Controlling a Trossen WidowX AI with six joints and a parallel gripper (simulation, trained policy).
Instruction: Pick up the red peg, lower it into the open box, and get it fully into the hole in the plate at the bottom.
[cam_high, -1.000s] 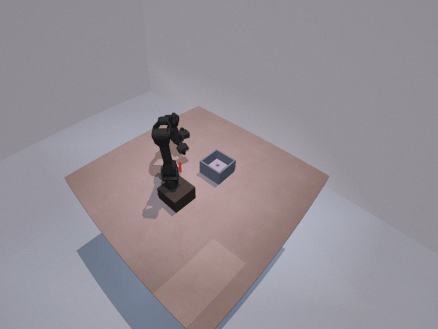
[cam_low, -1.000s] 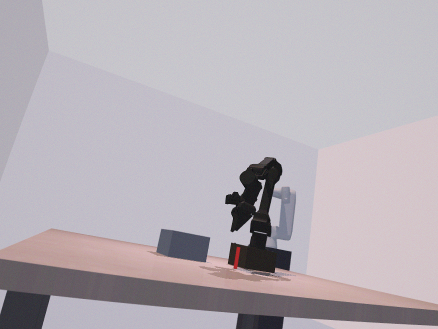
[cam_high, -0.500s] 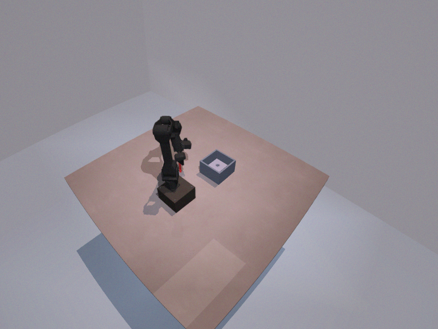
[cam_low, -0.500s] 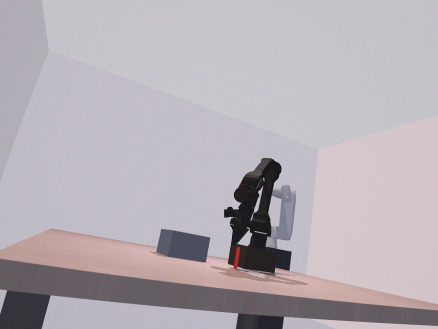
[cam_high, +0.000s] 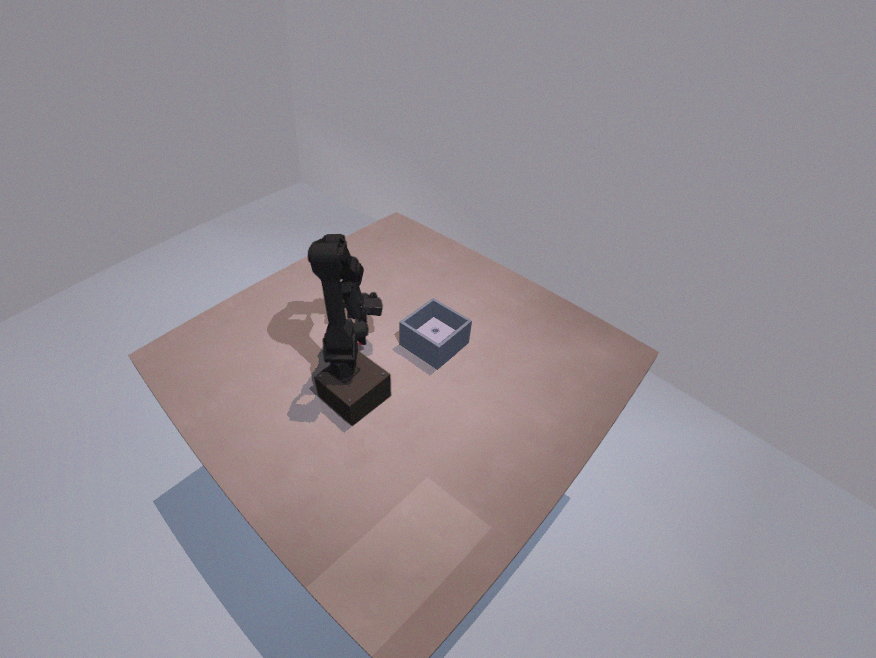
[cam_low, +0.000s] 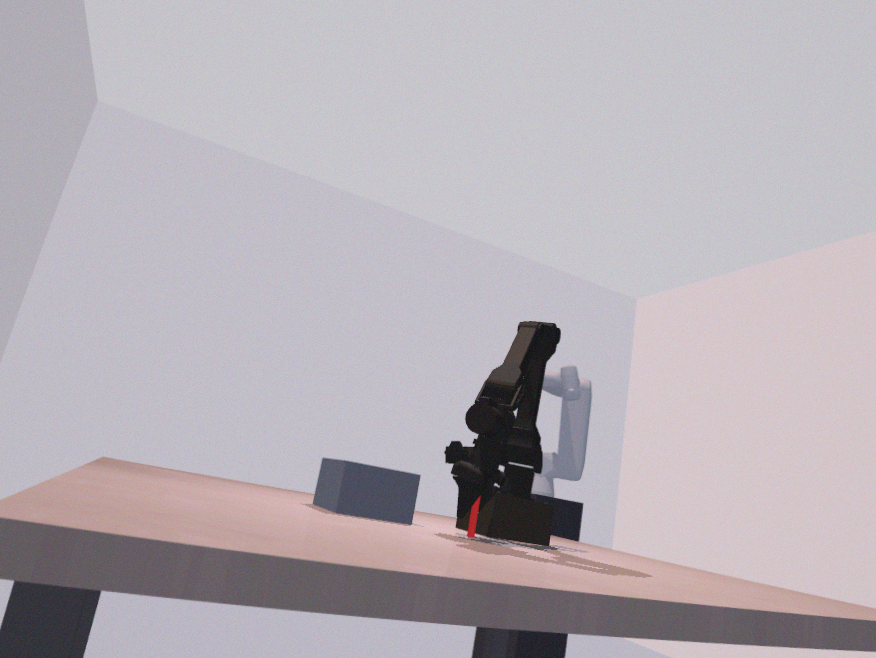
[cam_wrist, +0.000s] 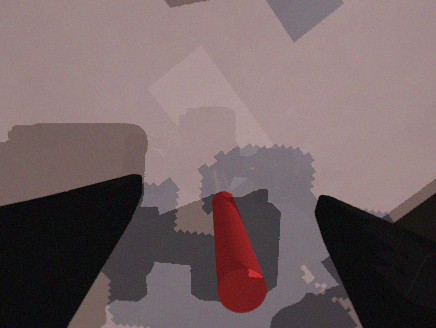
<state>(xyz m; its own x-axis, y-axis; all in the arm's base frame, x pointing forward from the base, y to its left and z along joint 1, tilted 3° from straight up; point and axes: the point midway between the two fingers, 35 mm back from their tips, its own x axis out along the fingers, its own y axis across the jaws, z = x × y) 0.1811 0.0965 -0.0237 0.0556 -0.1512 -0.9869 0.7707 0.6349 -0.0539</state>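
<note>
My gripper tip is now 1 cm past the red peg, 1 cm to the right of it and 1 cm below it. From my gripper tip the other things lie so: blue-grey box (13 cm ahead, 18 cm to the right, 1 cm below); then plate (13 cm ahead, 18 cm to the right, 1 cm above).
</note>
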